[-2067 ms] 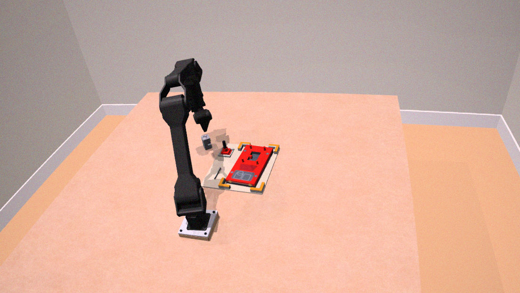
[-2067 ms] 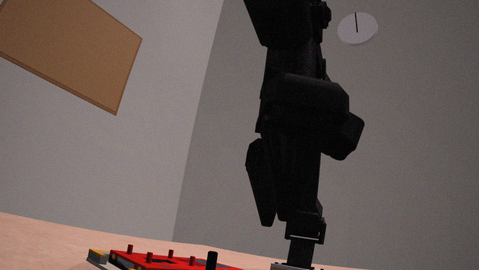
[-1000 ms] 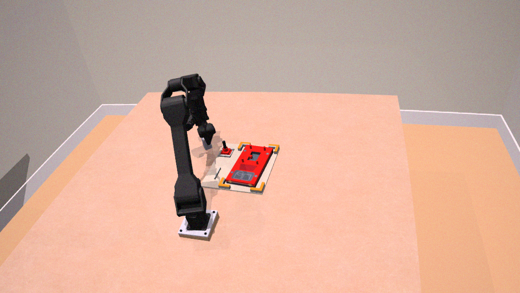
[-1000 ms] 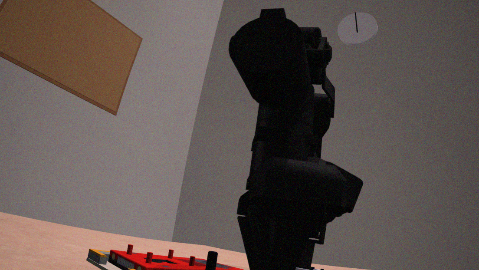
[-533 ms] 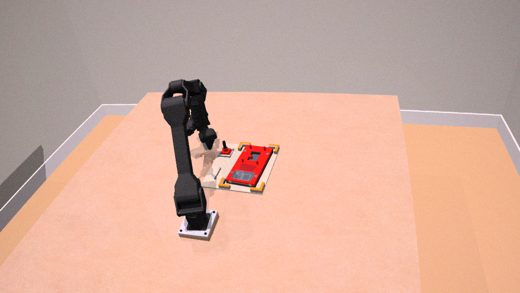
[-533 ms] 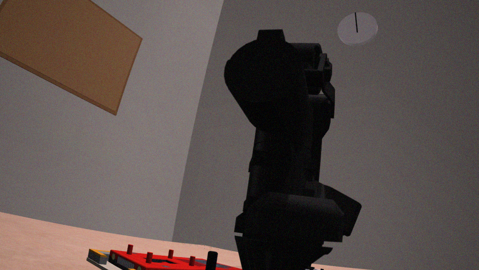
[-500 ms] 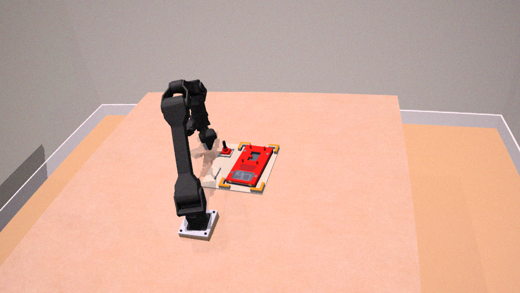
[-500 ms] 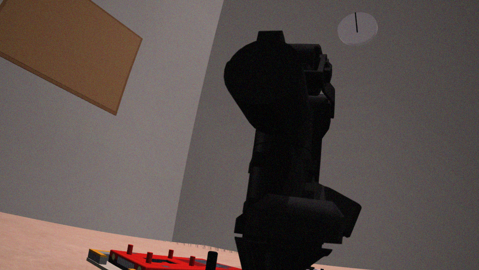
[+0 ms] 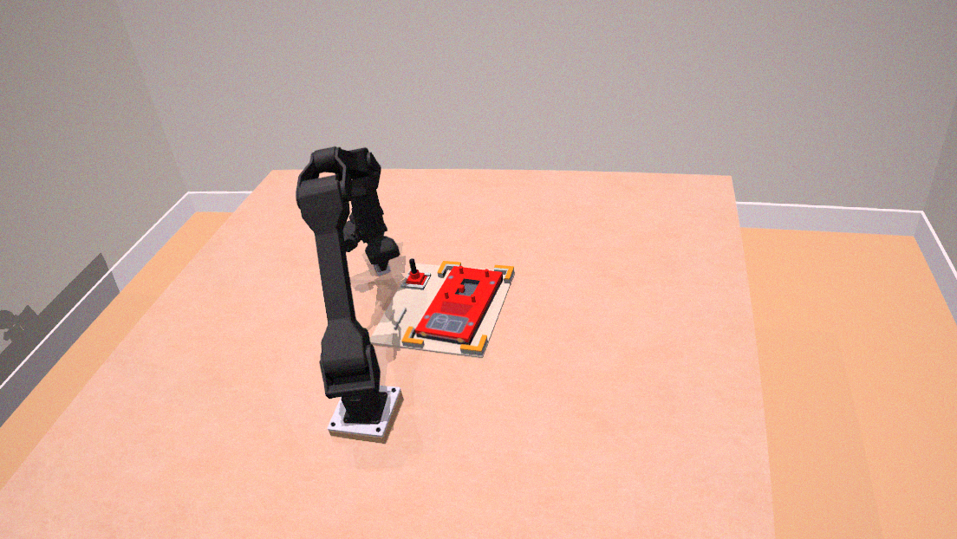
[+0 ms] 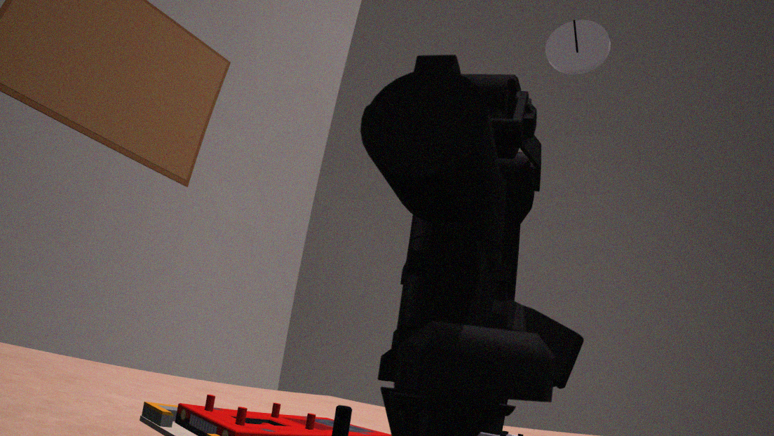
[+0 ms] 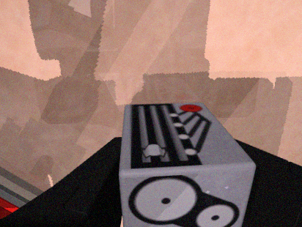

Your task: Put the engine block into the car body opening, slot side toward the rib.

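Now: the black upright peg 90 mm to the right of my gripper tip, 40 mm behind it and 20 mm above it. The rest, counted from my gripper tip: grey engine block 10 mm to the right, 10 mm above.
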